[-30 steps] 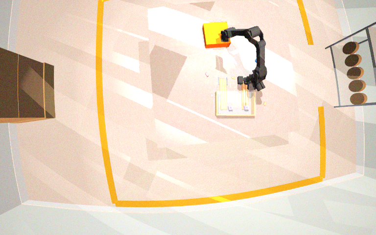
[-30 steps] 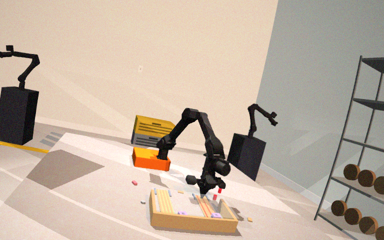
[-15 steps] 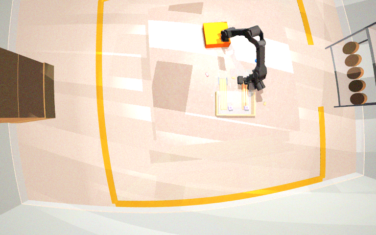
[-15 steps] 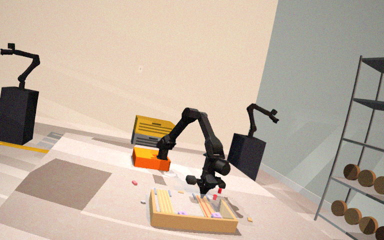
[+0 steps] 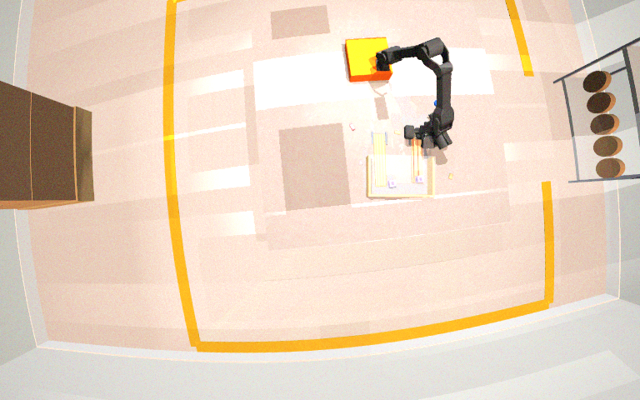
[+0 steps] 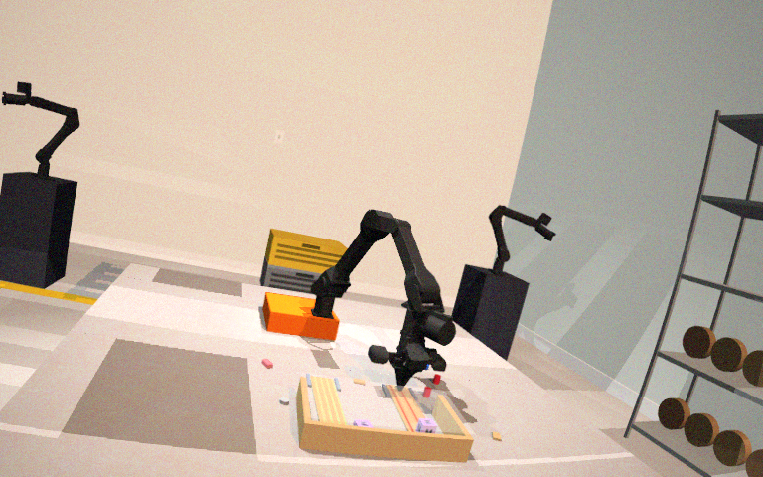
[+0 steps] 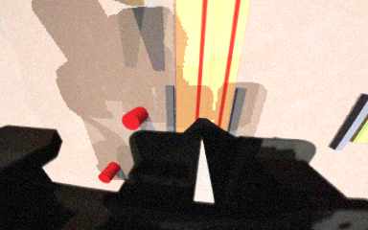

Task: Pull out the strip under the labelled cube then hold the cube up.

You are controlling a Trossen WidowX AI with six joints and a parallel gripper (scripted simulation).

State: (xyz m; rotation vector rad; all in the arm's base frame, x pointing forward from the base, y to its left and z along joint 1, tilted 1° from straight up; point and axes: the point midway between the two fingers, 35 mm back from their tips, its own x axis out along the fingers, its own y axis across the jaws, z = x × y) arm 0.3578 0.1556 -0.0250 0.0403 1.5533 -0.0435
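The strip is 10 cm ahead of my gripper tip and 1 cm to the right of it. The rest, counted from my gripper tip: small tan block (3 cm behind, 10 cm to the right).
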